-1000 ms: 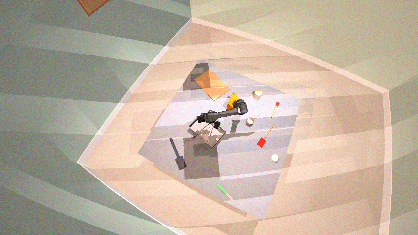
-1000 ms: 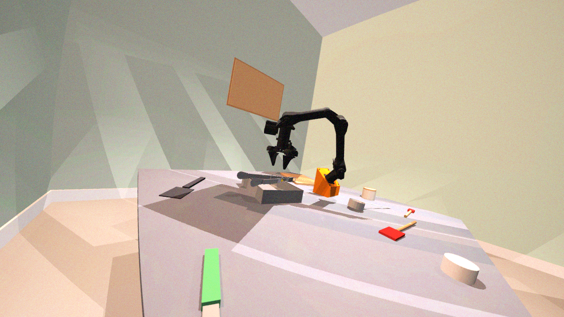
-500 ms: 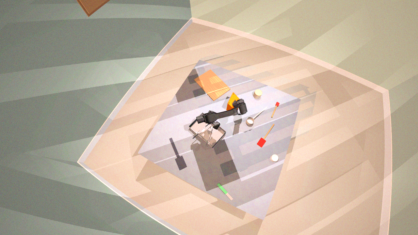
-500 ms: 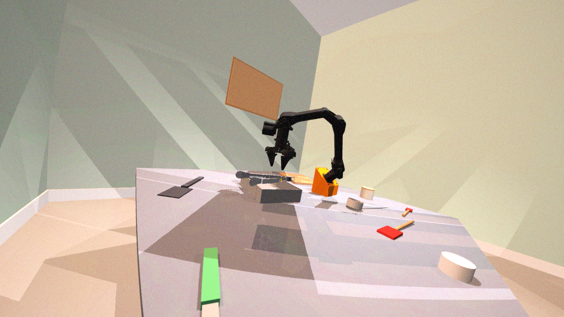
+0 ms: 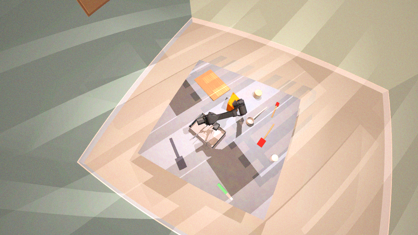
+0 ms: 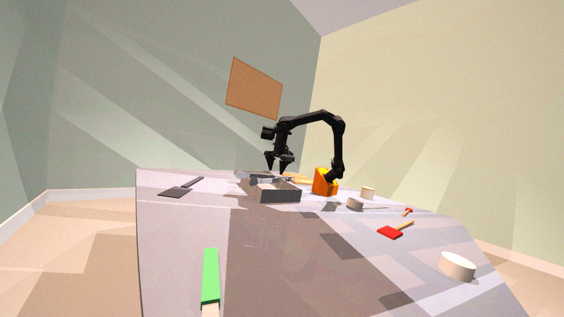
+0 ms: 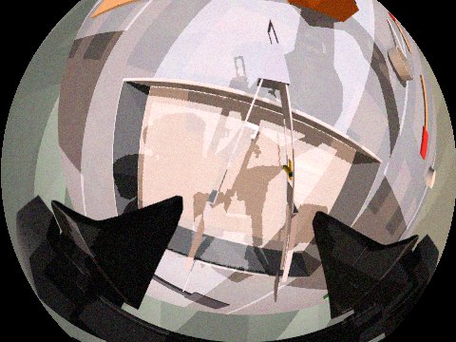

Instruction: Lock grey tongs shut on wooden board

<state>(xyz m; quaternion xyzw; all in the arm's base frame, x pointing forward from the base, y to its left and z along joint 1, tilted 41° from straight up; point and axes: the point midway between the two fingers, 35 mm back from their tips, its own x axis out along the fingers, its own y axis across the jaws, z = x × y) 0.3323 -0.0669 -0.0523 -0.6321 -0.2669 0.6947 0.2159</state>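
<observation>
My gripper tip is now 7 cm above the roasting tin, 3 cm short of it and 1 cm to the left of it. From my gripper tip the other things lie so: dark spatula: 38 cm ahead, 10 cm to the right, 10 cm below; wooden board: 45 cm behind, 27 cm to the right, 10 cm below; red scraper: 50 cm to the left, 23 cm behind, 10 cm below.
</observation>
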